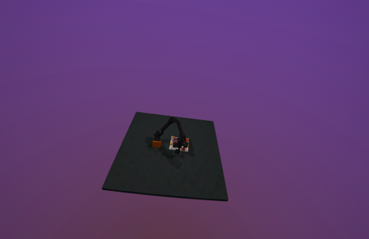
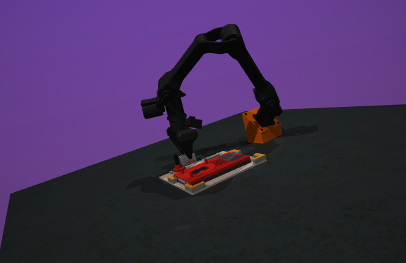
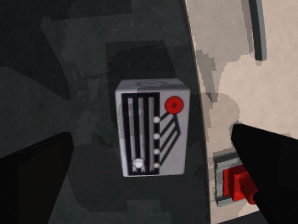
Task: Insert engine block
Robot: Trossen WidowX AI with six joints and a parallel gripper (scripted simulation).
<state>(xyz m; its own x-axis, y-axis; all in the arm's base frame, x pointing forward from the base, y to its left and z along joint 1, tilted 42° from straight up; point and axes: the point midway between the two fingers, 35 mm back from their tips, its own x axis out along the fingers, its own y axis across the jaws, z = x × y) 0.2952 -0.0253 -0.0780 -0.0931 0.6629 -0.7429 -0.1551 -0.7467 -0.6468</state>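
The cream base plate lies 160 mm to the left of my gripper tip and 10 mm below it. The rest, counted from my gripper tip: engine block: 10 mm to the right, 10 mm below; dark upright peg: 60 mm ahead, 70 mm to the left, 10 mm above.
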